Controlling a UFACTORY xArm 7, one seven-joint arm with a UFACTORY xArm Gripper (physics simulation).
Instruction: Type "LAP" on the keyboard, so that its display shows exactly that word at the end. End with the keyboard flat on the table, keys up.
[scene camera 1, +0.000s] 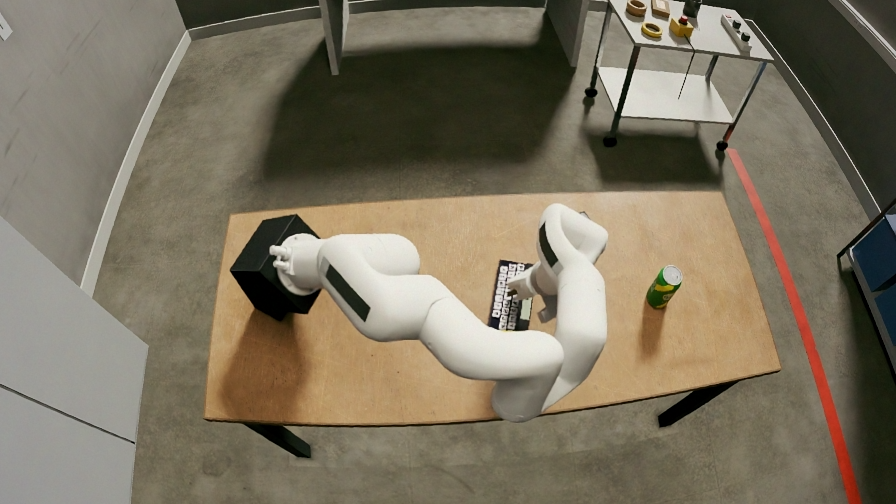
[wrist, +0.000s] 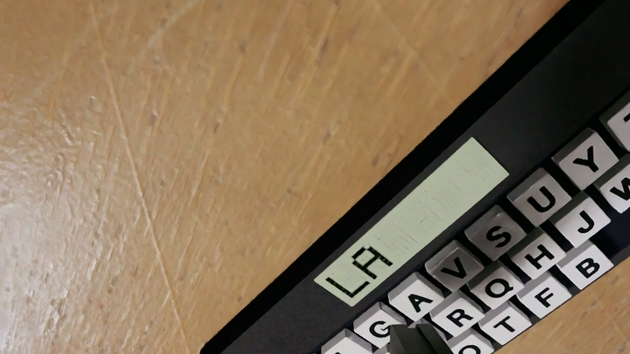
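Note:
The black keyboard (scene camera 1: 499, 300) (wrist: 530, 112) with pale keys lies flat on the wooden table, keys up. Its pale green display (wrist: 430, 210) reads "LA" in the wrist view. My gripper (scene camera 1: 512, 290) (wrist: 419, 341) is shut and empty, with its tips low over the keys. In the wrist view the tips are at the bottom edge, beside the G key (wrist: 377, 327), below the A key (wrist: 417, 301) and left of the R key (wrist: 458, 316). The tips hide part of the keys beneath them. A P key does not show in the wrist view.
A green can (scene camera 1: 664, 287) stands on the table (scene camera 1: 438, 225), right of the arm. The arm's black base block (scene camera 1: 266, 266) is at the table's left end. A white cart (scene camera 1: 711, 51) with small items stands behind the table at the right.

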